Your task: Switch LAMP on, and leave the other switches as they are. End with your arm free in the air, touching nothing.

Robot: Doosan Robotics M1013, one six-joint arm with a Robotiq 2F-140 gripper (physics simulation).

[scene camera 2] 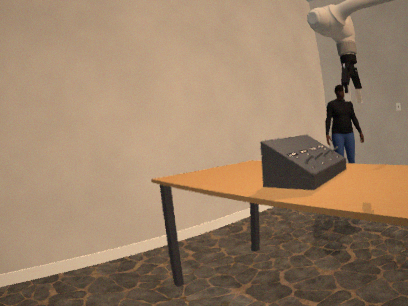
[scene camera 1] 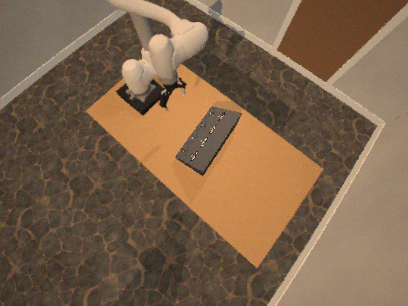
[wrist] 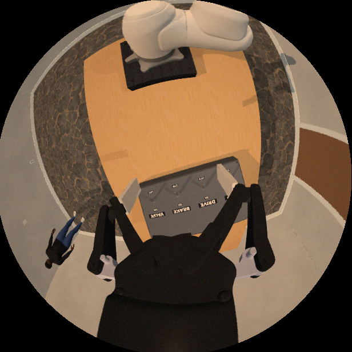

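Pixels of known places: gripper, fingertip midpoint: [scene camera 2: 354,102] [scene camera 1: 175,101]; arm's base at its link origin: [scene camera 1: 141,89].
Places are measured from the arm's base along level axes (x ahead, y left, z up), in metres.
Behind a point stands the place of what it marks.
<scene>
The grey sloped switch panel [scene camera 1: 216,134] {x 0.743, y -0.064, z 0.098 m} [scene camera 2: 286,162] {x 0.701, y 0.158, z 0.049 m} [wrist: 172,222] stands on the table. In the wrist view its VALVE [wrist: 157,215], BRAKE [wrist: 181,210] and DRIVE [wrist: 207,203] labels show, each with a small lever above it. The LAMP label [scene camera 1: 221,116] {x 0.702, y 0.088, z 0.075 m} [scene camera 2: 293,154] {x 0.702, y 0.083, z 0.072 m} is at the end beside DRIVE; in the wrist view my right finger hides it and most of its lever. The levers are too small to tell their positions surely. My gripper [scene camera 1: 175,101] {x 0.442, y -0.077, z 0.281 m} [scene camera 2: 353,96] {x 0.442, y -0.077, z 0.281 m} [wrist: 176,177] is open and empty, pointing down in the air, well above the table, apart from the panel.
The orange wooden table [scene camera 1: 260,200] {x 1.250, y -0.285, z -0.059 m} [scene camera 2: 215,185] {x 1.066, y 0.181, z -0.059 m} [wrist: 175,120] carries the panel and the arm's black base plate [scene camera 1: 145,107] {x 0.125, y -0.113, z -0.007 m} [wrist: 160,79]. The arm's white links fold over the base end. A person [scene camera 2: 342,117] [wrist: 61,245] stands beyond the table near the wall.
</scene>
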